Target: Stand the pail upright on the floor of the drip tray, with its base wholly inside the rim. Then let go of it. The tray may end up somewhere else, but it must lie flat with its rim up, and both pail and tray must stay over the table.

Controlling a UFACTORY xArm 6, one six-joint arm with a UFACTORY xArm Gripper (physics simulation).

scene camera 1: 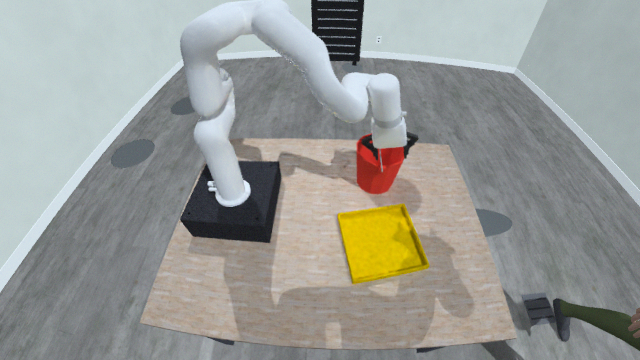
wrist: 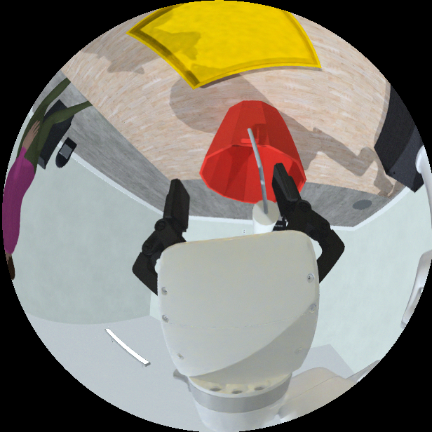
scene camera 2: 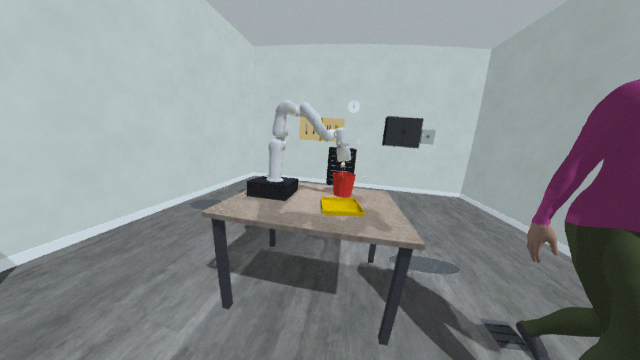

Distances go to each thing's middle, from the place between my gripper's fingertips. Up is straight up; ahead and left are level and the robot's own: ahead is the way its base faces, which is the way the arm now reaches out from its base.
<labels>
I see my gripper 1 cm past the yellow drip tray [scene camera 1: 379, 243], 18 cm to the left of it and 23 cm above it.
</labels>
